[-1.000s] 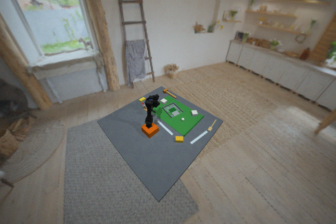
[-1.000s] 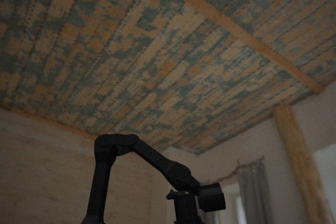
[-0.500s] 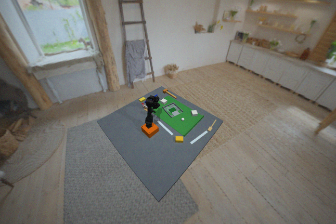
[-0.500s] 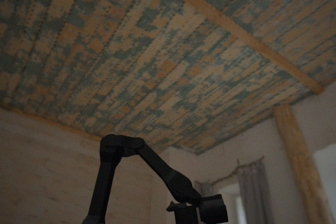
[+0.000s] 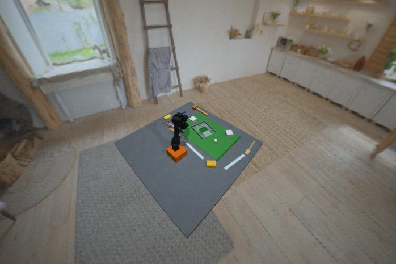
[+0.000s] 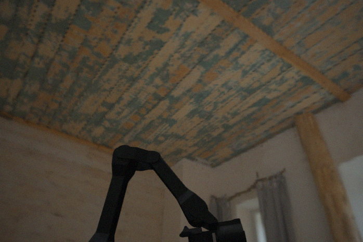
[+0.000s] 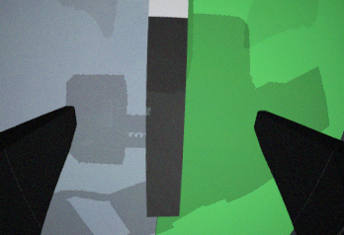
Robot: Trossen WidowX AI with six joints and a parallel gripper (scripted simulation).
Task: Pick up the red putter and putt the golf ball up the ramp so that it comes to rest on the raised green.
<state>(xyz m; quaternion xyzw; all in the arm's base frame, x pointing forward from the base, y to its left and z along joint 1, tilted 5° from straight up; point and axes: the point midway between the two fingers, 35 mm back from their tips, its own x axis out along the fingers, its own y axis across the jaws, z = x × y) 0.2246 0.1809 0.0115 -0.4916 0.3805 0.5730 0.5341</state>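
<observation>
My gripper tip is now 110 mm to the right of the red putter, 20 mm past it and 10 mm below it. The rest, counted from my gripper tip: white golf ball: 370 mm to the right, 220 mm ahead, 20 mm below; then green mat: 260 mm ahead, 190 mm to the right, 50 mm below.
</observation>
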